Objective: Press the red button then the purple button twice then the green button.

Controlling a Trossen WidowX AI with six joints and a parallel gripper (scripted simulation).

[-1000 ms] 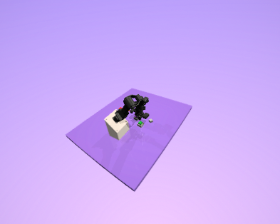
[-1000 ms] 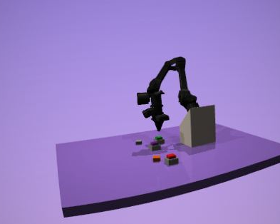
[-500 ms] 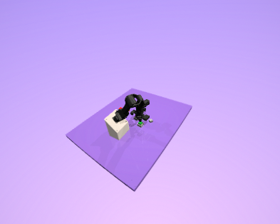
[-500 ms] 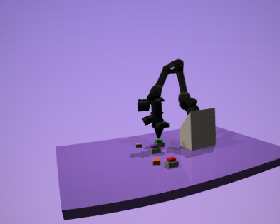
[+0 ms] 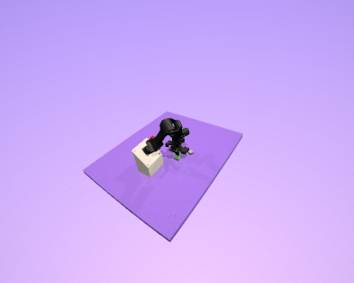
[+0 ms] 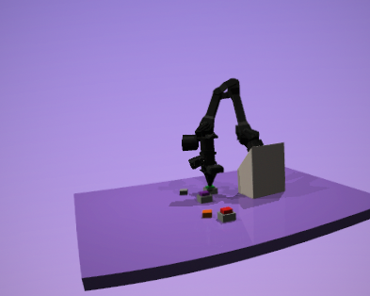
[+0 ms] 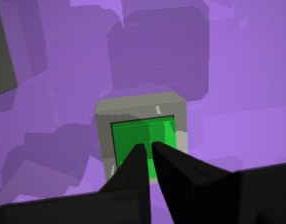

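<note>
Right now my gripper tip is 10 mm above the green button. From my gripper tip the other things lie so: small grey block (100 mm ahead, 50 mm to the right, 20 mm below); then orange block (110 mm ahead, 270 mm to the left, 20 mm below); then purple button (60 mm ahead, 90 mm to the left).
</note>
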